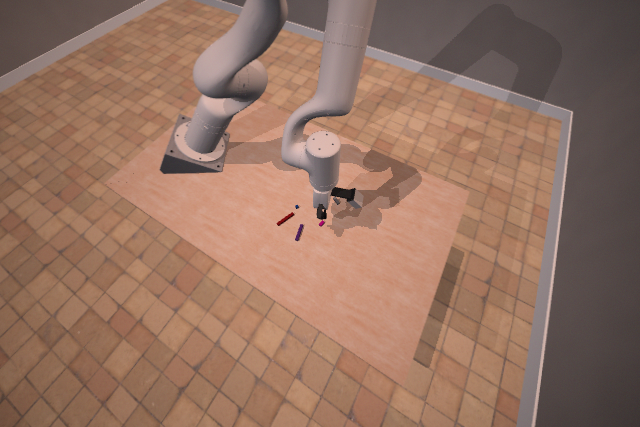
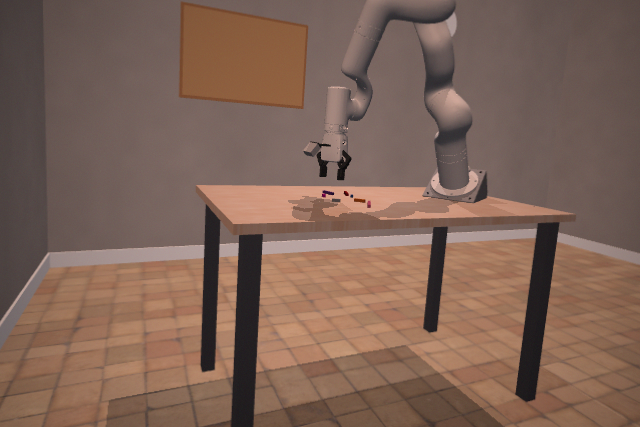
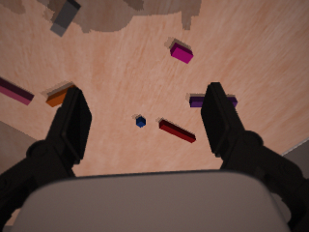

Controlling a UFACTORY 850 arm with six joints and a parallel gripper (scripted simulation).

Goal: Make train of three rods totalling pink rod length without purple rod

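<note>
The magenta rod is 80 mm below my hand, 30 mm to the right of it and 20 mm ahead of it. From my hand the other things lie so: blue rod 100 mm behind, 80 mm below, 40 mm to the right; grey rod 80 mm below, 70 mm to the left; orange rod 90 mm behind, 80 mm below, 60 mm to the left.
</note>
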